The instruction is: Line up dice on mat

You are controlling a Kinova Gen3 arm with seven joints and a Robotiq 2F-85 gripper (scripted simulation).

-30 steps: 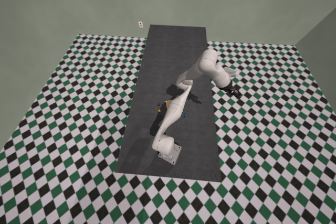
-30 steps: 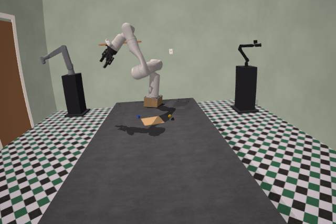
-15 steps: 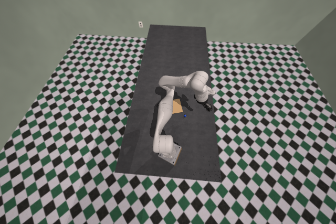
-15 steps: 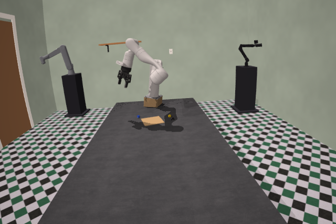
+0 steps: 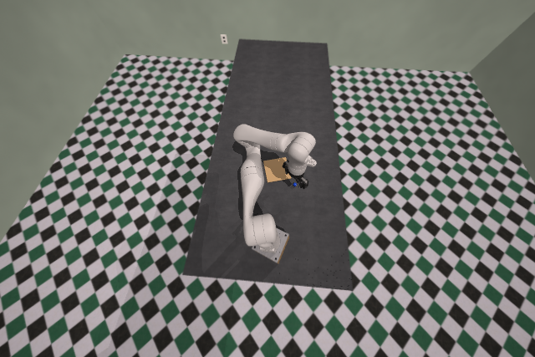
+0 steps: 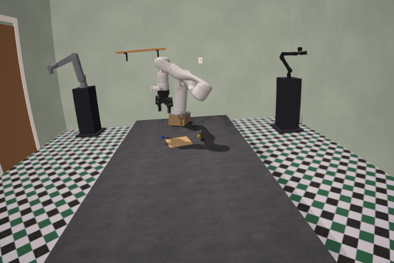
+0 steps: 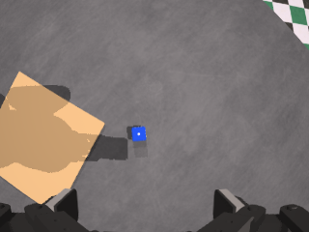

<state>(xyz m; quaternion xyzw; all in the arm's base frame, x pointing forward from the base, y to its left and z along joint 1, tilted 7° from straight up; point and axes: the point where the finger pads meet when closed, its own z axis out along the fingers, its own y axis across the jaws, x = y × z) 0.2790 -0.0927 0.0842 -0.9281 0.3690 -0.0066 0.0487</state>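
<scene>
The yellow die is 5 cm ahead of my hand, 21 cm to the left of it and 16 cm below it. From my hand the other things lie so: black die 11 cm ahead, 23 cm to the left, 16 cm below; then blue die 3 cm ahead, 2 cm to the right, 16 cm below; then tan mat 12 cm ahead, 9 cm to the left, 17 cm below.
</scene>
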